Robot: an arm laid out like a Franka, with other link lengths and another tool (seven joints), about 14 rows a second.
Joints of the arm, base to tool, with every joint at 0 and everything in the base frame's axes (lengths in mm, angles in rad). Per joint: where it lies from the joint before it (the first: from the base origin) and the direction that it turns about. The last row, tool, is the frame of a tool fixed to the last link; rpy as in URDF.
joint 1: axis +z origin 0 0 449.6
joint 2: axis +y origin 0 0 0
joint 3: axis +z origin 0 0 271.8
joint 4: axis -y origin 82.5 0 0
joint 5: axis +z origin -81.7 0 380.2
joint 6: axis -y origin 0 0 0
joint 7: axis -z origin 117 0 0
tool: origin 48 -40 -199.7 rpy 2.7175 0 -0.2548
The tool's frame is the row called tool.
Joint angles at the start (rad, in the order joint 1, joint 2, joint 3, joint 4, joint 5, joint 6, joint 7):
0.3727 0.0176 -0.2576 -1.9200 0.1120 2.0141 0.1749
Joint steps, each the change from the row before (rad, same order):
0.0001 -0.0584 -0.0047 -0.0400 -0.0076 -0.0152 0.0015
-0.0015 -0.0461 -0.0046 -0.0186 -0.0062 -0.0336 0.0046
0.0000 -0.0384 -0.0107 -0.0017 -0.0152 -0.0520 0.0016
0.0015 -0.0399 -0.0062 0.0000 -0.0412 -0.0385 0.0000
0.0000 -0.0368 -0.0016 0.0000 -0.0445 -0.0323 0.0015
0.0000 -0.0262 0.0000 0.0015 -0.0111 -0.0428 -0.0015
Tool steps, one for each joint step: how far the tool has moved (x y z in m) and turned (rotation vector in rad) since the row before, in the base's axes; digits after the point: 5 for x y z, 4 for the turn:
-0.01377 -0.00539 0.01071 0.0087 -0.0002 -0.0017
-0.01219 -0.00549 0.01127 0.0070 0.0088 -0.0045
-0.01145 -0.00902 0.01273 -0.0033 0.0164 -0.0016
-0.00865 -0.00952 0.01725 -0.0271 -0.0028 0.0102
-0.00787 -0.00885 0.01650 -0.0321 -0.0065 0.0095
-0.00983 -0.00297 0.00838 -0.0053 0.0154 0.0059

